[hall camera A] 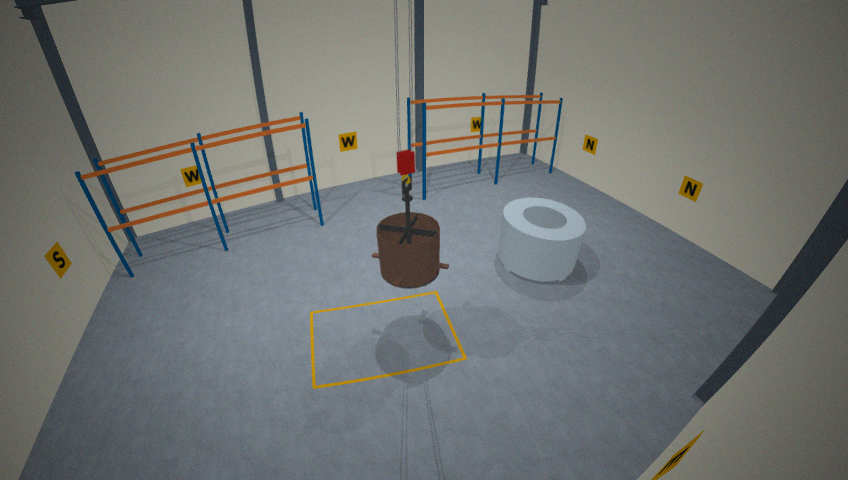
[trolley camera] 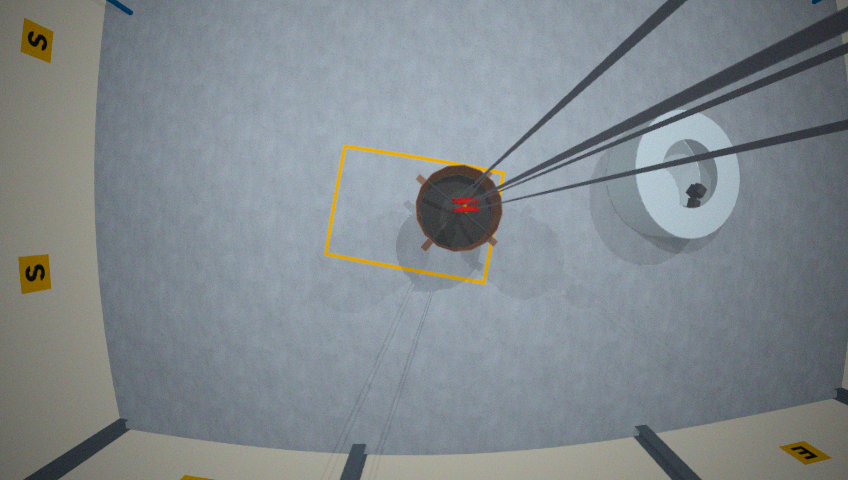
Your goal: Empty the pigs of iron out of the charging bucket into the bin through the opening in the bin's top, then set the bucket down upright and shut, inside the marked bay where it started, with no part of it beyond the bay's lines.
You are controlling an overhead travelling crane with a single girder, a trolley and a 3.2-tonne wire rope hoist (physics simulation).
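The brown charging bucket (hall camera A: 409,261) (trolley camera: 437,221) hangs upright in the air from the hook (hall camera A: 407,180) (trolley camera: 464,205), which is shut on its lifting stem under the red block. No gap shows at its bottom edge; its underside is hidden. No pigs can be made out inside it. In the trolley view the bucket overlaps the right part of the yellow-lined bay (hall camera A: 312,350) (trolley camera: 335,202), its right edge across the bay's right line. The pale round bin (hall camera A: 538,255) (trolley camera: 627,196) stands to the right. Dark pigs of iron (trolley camera: 695,191) show through its top opening.
An orange and blue rack (hall camera A: 209,202) stands at the left by the W wall, and another rack (hall camera A: 499,142) stands at the back right. The bucket's shadows fall on the floor in and beside the bay. Dark steel columns stand along the walls.
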